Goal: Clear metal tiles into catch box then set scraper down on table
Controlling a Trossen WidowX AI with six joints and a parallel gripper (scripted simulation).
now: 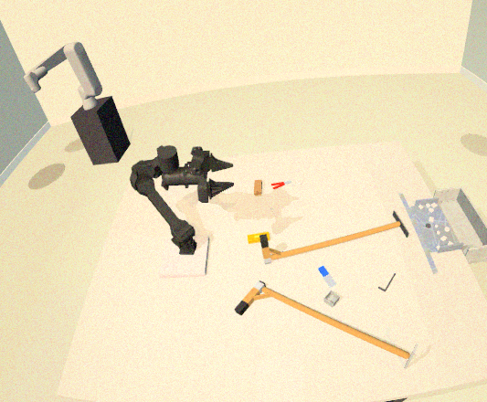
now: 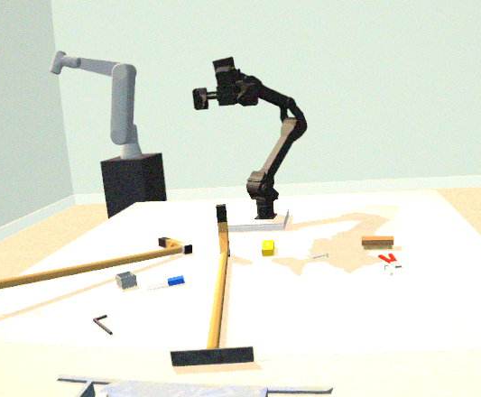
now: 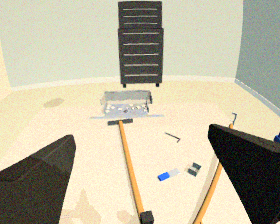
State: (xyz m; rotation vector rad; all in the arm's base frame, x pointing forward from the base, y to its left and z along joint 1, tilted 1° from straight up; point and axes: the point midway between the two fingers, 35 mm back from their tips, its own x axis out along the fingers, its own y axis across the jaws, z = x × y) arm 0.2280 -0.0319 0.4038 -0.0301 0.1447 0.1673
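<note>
The long scraper lies 36 cm below my gripper tip, 33 cm ahead of it and 7 cm to the left of it. Round my gripper tip: yellow block (41 cm below, 11 cm to the left, 1 cm ahead); blue marker (42 cm below, 28 cm ahead, 8 cm to the right); small grey box (41 cm below, 30 cm ahead, 19 cm to the right).
</note>
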